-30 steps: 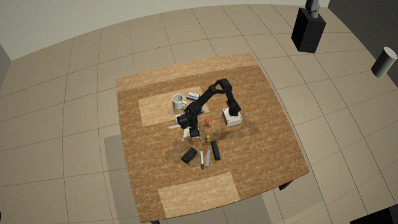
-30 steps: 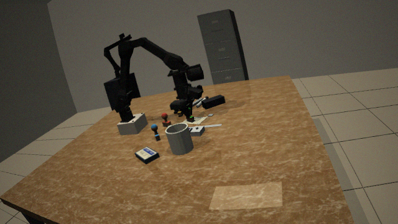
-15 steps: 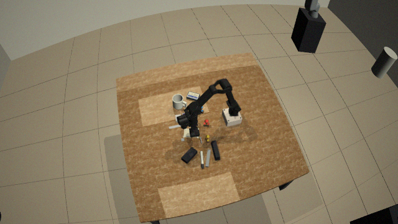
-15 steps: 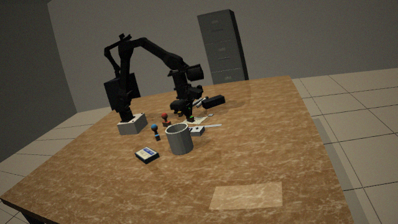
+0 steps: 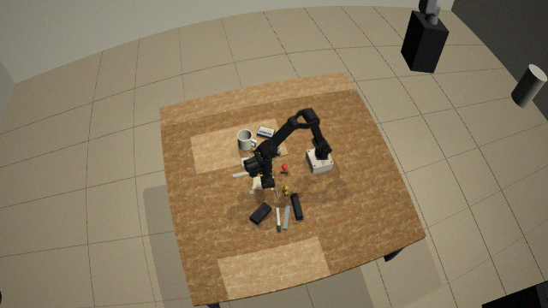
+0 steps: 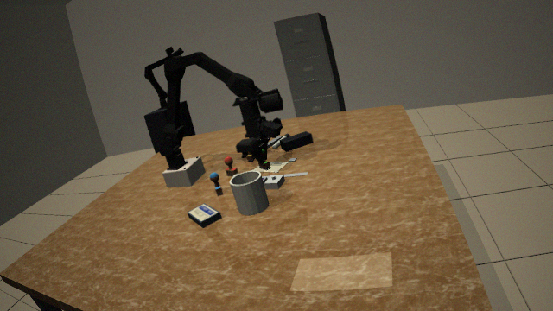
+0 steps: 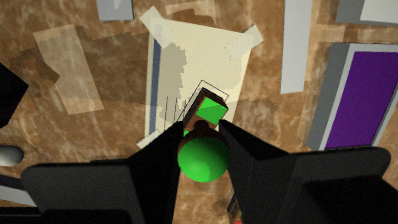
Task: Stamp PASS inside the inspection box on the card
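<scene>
Now: gripper tip 1 cm short of the card, 1 cm to the right of it and 3 cm above it. Also, from my gripper tip: yellow stamp 10 cm behind, 7 cm to the left; then purple ink pad 2 cm ahead, 13 cm to the right, 2 cm below; then red stamp 10 cm behind, 5 cm to the right.
</scene>
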